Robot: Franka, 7 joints.
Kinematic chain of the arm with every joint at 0, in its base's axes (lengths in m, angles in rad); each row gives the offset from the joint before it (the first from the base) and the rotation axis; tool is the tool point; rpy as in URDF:
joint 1: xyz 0 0 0.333 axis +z
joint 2: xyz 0 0 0 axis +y
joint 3: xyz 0 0 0.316 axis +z
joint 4: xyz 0.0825 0 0 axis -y
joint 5: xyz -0.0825 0 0.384 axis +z
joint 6: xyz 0 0 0 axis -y
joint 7: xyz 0.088 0 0 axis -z
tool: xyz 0 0 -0.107 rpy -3.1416 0 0
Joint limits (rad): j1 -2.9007..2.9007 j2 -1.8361..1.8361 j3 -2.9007..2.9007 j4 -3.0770..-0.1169 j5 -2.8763..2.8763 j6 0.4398..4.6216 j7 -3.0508..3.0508
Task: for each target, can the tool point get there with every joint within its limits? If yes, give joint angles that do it. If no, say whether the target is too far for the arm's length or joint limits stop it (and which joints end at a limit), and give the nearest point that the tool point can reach.
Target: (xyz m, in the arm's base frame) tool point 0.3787 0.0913 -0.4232
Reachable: no: joint limits stop it (at a limit: joint 2) | nearest point 0.3664 0.0883 -0.3525 | short by 0.072 m
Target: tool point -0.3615 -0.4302 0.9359
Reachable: yes | joints -2.3552 0.4156 0.4938 -0.4864 -1.3051 1.7626 -2.4188
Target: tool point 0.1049 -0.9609 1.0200
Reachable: no: too far | nearest point 0.0759 -0.6951 0.8300 | short by 0.328 m
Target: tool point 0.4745 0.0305 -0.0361
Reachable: yes | joints 0.8959 1.2945 -0.5017 -2.0889 1.0228 3.3908 -1.0373
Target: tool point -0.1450 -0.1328 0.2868
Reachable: yes | joints -2.2729 -0.3455 -0.0794 -2.8318 -0.0891 1.2340 1.8909
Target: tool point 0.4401 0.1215 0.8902
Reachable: yes | joints 1.0776 0.8756 -1.8195 -1.0002 1.5893 3.9114 1.7450
